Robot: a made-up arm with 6 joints.
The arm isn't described. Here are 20 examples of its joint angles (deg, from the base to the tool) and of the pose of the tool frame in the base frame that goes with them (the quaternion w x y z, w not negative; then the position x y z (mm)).
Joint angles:
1: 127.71 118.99 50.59 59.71 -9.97 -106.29
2: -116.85 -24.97 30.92 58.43 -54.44 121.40
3: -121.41 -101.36 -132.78 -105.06 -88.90 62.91
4: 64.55 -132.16 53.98 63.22 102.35 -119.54
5: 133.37 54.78 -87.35 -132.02 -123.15 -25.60
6: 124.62 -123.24 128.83 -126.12 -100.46 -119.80
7: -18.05 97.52 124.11 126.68 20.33 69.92
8: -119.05 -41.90 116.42 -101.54 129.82 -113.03
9: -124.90 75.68 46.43 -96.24 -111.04 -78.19
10: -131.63 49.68 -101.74 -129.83 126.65 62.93
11: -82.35 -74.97 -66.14 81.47 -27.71 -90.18
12: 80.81 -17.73 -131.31 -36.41 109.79 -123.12
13: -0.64 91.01 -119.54 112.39 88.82 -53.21
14: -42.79 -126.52 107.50 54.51 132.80 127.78
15: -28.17 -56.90 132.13 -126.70 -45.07 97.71
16: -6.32 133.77 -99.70 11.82 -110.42 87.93
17: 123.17 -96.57 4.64 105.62 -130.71 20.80
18: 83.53 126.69 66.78 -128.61 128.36 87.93
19: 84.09 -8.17 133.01 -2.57 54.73 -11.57
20: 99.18 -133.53 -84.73 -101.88 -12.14 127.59
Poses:
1: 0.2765 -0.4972 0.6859 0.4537 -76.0 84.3 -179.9
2: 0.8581 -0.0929 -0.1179 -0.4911 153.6 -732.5 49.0
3: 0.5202 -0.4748 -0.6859 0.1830 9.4 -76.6 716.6
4: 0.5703 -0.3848 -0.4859 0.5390 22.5 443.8 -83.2
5: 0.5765 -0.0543 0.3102 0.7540 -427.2 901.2 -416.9
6: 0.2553 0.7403 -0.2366 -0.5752 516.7 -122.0 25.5
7: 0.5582 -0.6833 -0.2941 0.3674 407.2 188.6 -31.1
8: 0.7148 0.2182 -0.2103 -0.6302 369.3 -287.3 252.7
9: 0.0752 -0.3301 -0.6750 0.6556 302.0 330.7 -421.8
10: 0.2790 0.9198 -0.0761 0.2653 1044.3 390.7 248.0
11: 0.7241 -0.6792 0.1162 -0.0308 -69.0 -568.7 -4.7
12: 0.5389 -0.6952 0.4747 -0.0302 -225.9 74.7 228.3
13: 0.4520 0.8339 -0.0449 0.3136 -24.0 -401.2 224.9
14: 0.2813 0.6182 0.4246 0.5987 -393.8 317.0 -151.5
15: 0.0403 0.3442 -0.8961 0.2772 -283.7 -486.0 756.7
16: 0.4376 -0.8574 -0.2257 0.1497 107.0 -12.8 61.2
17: 0.1366 0.7481 0.0893 -0.6433 524.5 440.4 -475.3
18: 0.3586 0.7765 -0.4340 0.2830 373.6 230.5 11.7
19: 0.0392 0.6496 0.5636 0.5087 -322.7 504.5 710.6
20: 0.0803 0.1253 -0.7756 0.6135 78.2 354.0 438.3
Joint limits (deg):
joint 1: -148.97..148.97
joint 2: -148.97..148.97
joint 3: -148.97..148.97
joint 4: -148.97..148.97
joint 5: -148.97..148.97
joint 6: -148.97..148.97
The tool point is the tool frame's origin. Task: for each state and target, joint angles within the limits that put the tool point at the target. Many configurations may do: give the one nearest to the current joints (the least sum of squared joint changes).
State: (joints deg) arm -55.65 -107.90 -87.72 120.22 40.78 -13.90
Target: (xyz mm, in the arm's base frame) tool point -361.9 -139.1 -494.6
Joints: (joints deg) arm -53.41 -103.74 -91.68 113.19 47.45 -28.81
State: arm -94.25 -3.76 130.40 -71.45 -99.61 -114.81
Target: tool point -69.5 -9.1 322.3
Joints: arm -86.22 -29.03 97.42 -45.64 -83.02 -118.27
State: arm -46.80 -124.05 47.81 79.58 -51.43 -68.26
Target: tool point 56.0 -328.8 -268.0
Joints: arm -32.43 -108.60 39.43 80.97 -55.58 -47.09
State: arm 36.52 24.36 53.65 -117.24 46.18 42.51
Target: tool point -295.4 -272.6 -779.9
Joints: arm 28.58 55.00 51.26 -123.07 41.87 40.83
